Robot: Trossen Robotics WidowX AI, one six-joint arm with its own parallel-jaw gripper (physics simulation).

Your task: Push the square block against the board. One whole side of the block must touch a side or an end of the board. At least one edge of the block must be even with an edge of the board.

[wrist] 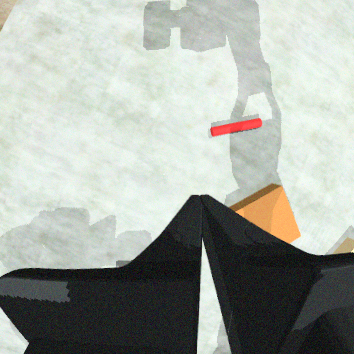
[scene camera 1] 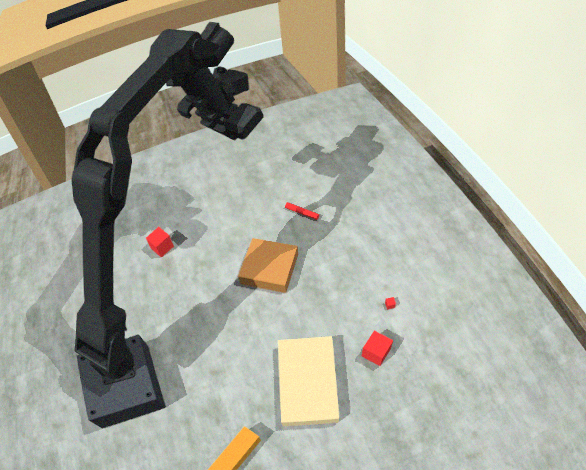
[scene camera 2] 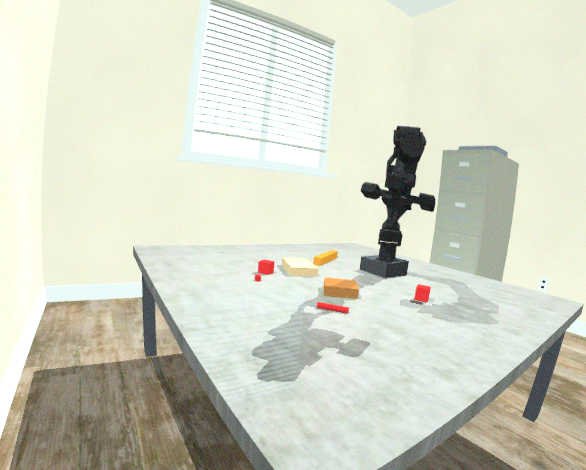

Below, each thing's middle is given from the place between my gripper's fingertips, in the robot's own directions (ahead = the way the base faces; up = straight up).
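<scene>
From the square block point(scene camera 1: 269, 265), my hand is 10 mm past, 170 mm to the left and 200 mm above. Going by their middles, the square block is the nearest to my hand of the things named here. Then there is the pale tan board point(scene camera 1: 308, 395), which I see 20 mm behind my hand, 200 mm below it and 440 mm to the right of it.
</scene>
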